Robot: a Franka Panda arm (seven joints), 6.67 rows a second.
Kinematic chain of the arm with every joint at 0, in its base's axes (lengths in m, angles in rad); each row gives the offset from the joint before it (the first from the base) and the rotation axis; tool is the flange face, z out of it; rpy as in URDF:
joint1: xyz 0 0 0.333 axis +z
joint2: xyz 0 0 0 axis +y
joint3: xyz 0 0 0.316 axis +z
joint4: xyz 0.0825 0 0 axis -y
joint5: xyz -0.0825 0 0.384 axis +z
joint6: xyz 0 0 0 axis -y
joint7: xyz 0.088 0 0 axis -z
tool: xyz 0 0 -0.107 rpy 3.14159 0 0
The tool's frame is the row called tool.
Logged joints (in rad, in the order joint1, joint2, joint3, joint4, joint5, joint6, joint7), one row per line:
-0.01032 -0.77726 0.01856 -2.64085 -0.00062 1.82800 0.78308
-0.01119 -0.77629 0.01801 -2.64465 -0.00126 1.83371 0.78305
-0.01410 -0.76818 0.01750 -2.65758 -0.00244 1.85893 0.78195
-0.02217 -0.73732 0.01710 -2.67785 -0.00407 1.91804 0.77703
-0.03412 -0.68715 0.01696 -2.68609 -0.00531 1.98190 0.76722
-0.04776 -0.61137 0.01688 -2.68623 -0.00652 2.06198 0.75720
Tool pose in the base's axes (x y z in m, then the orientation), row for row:
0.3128 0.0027 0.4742 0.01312 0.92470 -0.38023 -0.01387
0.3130 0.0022 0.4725 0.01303 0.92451 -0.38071 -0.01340
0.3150 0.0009 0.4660 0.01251 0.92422 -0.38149 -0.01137
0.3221 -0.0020 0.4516 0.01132 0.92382 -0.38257 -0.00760
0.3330 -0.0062 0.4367 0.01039 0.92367 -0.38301 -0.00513
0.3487 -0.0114 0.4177 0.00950 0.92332 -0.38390 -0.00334
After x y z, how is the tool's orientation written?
As a quaternion, w x y z.
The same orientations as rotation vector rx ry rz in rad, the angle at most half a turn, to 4 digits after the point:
2.8810 -1.1846 -0.0432
2.8806 -1.1862 -0.0418
2.8806 -1.1890 -0.0354
2.8816 -1.1933 -0.0237
2.8828 -1.1954 -0.0160
2.8833 -1.1988 -0.0104

